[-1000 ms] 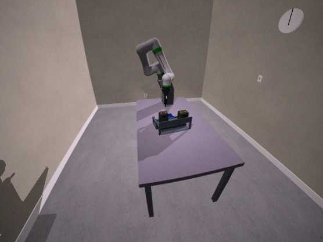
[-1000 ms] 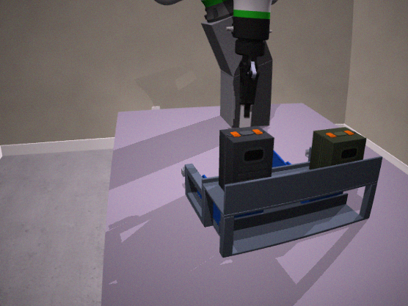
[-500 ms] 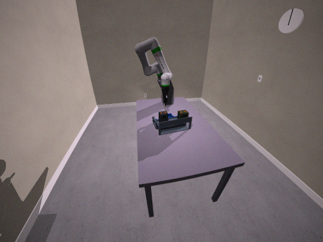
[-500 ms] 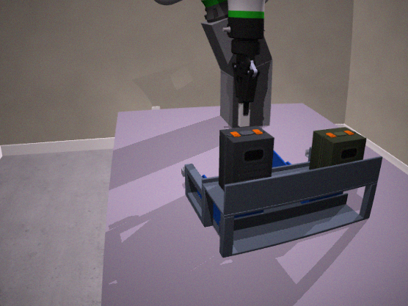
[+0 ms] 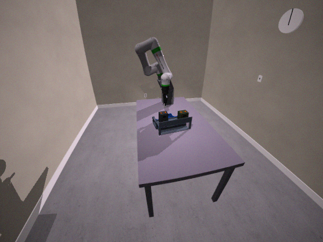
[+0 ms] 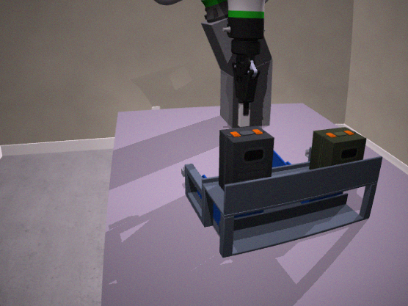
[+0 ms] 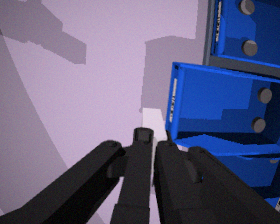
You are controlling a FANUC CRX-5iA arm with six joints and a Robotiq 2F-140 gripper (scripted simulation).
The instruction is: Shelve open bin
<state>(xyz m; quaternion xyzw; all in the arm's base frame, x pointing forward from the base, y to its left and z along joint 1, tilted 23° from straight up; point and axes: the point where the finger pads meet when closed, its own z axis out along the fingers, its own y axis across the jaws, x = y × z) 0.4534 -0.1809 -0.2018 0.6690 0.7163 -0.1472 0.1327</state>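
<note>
My gripper is now 80 mm short of the shelf lip, 10 mm to the right of it and 160 mm above it. The rest, counted from my hand: dark green box (260 mm ahead, 130 mm to the left, 20 mm below); black box (270 mm ahead, 100 mm to the right, 10 mm below).
</note>
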